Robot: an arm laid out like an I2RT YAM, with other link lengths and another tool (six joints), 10 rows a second.
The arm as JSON. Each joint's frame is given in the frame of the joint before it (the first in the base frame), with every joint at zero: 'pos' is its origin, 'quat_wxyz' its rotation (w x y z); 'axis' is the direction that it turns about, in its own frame. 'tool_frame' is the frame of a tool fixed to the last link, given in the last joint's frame.
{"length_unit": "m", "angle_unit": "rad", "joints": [
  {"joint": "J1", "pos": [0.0, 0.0, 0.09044], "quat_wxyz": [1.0, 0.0, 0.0, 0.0], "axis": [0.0, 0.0, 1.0]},
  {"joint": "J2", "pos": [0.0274, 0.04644, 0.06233], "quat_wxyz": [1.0, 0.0, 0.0, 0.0], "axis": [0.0, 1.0, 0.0]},
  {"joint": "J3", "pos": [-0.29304, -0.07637, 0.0], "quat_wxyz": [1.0, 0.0, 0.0, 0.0], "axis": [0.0, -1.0, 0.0]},
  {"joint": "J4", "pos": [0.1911, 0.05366, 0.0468], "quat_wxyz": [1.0, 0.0, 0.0, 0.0], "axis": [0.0, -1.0, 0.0]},
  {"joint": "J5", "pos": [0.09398, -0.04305, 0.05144], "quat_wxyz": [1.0, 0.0, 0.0, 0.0], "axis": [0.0, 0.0, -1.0]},
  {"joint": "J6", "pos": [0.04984, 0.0, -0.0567], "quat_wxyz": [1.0, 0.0, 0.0, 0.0], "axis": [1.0, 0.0, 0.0]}
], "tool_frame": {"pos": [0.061, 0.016, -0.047], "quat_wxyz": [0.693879, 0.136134, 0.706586, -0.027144]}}
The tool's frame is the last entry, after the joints.
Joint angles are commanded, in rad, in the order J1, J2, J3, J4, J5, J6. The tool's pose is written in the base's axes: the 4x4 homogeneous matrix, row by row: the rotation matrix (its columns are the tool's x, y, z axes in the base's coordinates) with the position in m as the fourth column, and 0 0 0 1 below. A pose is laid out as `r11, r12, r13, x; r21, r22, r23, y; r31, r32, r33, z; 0, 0, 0, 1`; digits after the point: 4 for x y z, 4 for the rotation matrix.
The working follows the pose.
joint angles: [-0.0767 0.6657 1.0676 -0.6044 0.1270 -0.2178]
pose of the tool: -0.2126, 0.4024, 0.8904, 0.1414; -0.0458, 0.9061, -0.4205, -0.0389; -0.9761, -0.1301, -0.1742, 0.3569; 0, 0, 0, 1
Where each joint sits with the arm in this pose, in the base's axes (m; each line is computed from the numbers above, not from the rounded line before):
J1: 0.0000 0.0000 0.0904
J2: 0.0309 0.0442 0.1528
J3: -0.2048 -0.0143 0.3338
J4: -0.0436 0.0271 0.4516
J5: 0.0553 -0.0236 0.4831
J6: 0.0917 -0.0328 0.4176
the tool: 0.1414 -0.0389 0.3569

